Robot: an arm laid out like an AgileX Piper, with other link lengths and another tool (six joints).
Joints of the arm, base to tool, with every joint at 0 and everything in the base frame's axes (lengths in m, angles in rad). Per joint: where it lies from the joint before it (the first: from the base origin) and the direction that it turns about. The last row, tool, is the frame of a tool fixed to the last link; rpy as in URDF.
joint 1: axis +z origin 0 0 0.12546
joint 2: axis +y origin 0 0 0
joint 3: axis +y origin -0.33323 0 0.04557
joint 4: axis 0.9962 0 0.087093 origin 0.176 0 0.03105
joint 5: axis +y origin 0 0 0
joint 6: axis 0.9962 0 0.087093 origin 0.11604 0 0.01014
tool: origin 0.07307 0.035 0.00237 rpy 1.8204 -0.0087 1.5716
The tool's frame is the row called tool.
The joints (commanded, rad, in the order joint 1, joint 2, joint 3, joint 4, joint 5, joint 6), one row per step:
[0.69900 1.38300 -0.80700 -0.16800 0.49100 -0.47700]
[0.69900 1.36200 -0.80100 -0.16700 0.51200 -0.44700]
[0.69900 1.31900 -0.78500 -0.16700 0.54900 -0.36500]
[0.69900 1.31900 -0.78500 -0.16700 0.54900 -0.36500]
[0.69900 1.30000 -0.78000 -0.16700 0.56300 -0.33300]
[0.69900 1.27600 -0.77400 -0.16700 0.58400 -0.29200]
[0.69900 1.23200 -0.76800 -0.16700 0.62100 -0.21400]
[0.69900 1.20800 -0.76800 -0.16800 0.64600 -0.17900]
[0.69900 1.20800 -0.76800 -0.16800 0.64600 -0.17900]
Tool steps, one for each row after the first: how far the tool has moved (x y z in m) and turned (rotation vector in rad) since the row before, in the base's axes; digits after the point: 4 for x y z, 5 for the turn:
[-0.0050 -0.0038 0.0019 0.01012 0.01282 -0.02835]
[-0.0099 -0.0072 0.0034 0.03084 0.02930 -0.07358]
[0.0000 0.0000 0.0000 0.00000 0.00000 0.00000]
[-0.0037 -0.0028 0.0020 0.01457 0.00833 -0.02875]
[-0.0050 -0.0039 0.0022 0.01666 0.01271 -0.03734]
[-0.0080 -0.0062 0.0051 0.03642 0.01904 -0.07067]
[-0.0043 -0.0039 0.0029 0.01454 0.00856 -0.03268]
[0.0000 0.0000 0.0000 0.00000 0.00000 0.00000]

